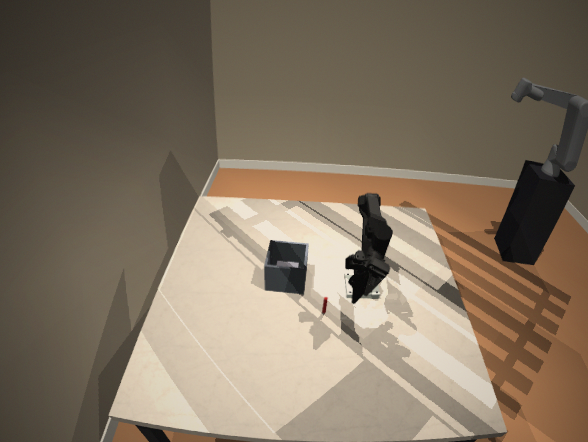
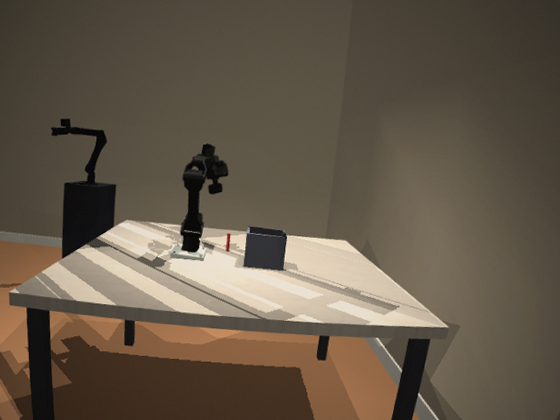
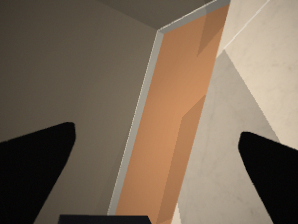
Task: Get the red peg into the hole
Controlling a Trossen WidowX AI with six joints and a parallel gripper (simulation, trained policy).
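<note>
Right now my gripper tip is 270 mm above the red peg, 190 mm to the left of it and 100 mm short of it. From my gripper tip the other things lie so: grey plate (340 mm to the right, 280 mm ahead, 260 mm below).
</note>
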